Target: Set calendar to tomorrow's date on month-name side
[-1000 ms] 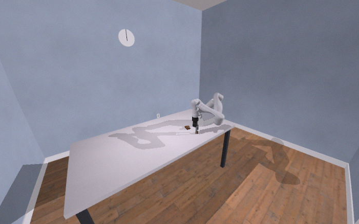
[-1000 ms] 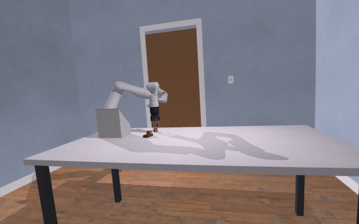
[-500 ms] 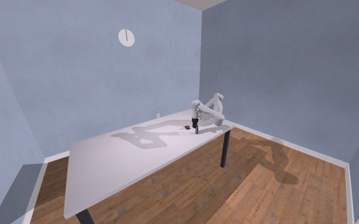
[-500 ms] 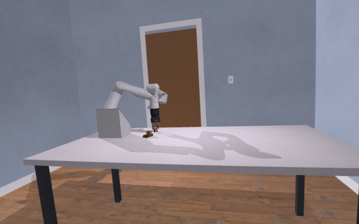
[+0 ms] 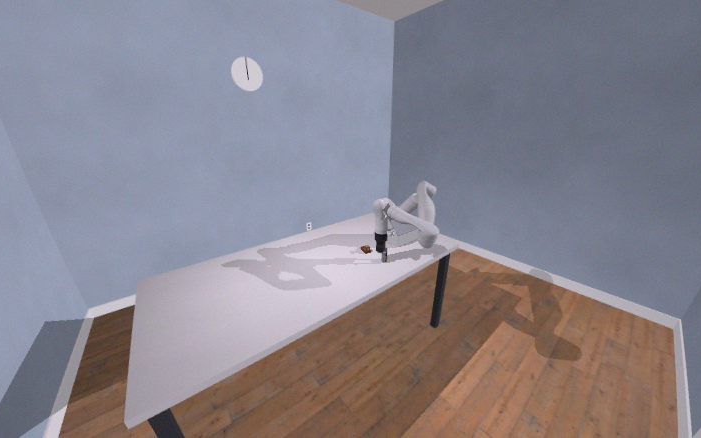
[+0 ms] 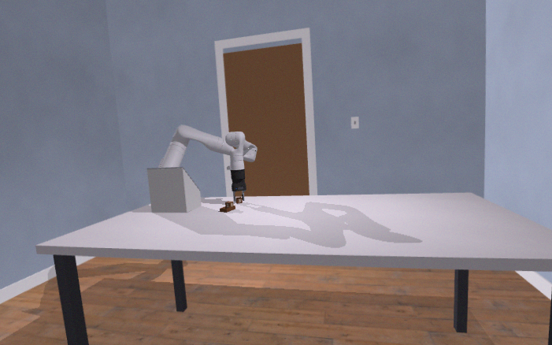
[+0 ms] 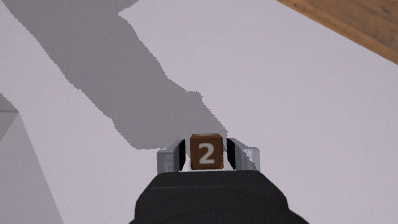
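My hand is 1 cm above the brown cube.
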